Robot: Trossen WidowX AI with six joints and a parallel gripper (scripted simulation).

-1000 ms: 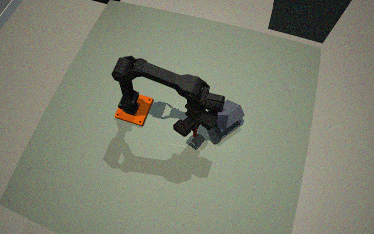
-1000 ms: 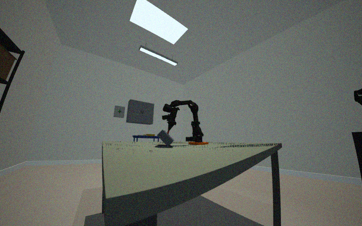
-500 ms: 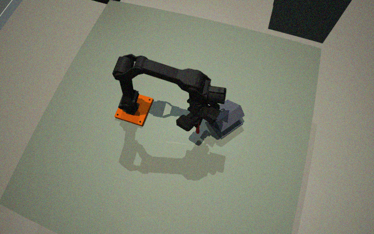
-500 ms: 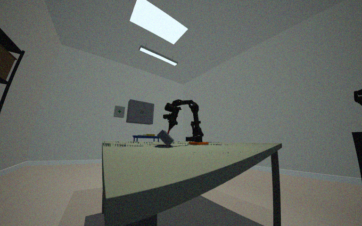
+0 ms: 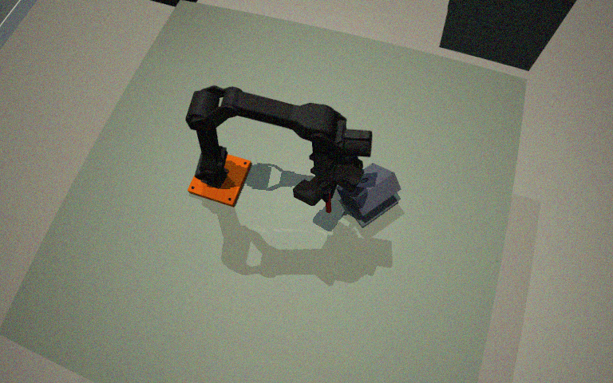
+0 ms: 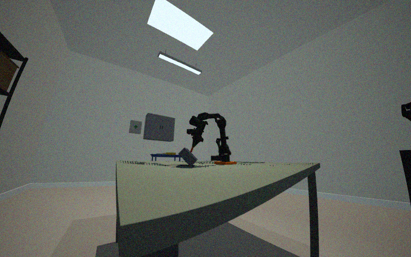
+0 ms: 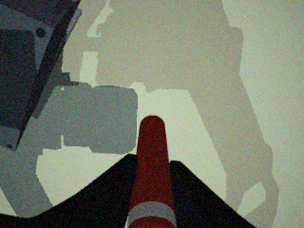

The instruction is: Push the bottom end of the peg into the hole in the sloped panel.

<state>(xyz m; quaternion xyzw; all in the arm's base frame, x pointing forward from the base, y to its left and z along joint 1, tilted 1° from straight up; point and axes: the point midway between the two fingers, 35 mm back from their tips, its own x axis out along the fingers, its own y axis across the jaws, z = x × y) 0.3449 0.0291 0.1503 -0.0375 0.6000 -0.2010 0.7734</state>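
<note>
Right now my gripper tip is 100 mm to the right of the grey sloped panel, 80 mm short of it and 70 mm above it. Round my gripper tip: red peg 10 mm to the left, 10 mm above.
</note>
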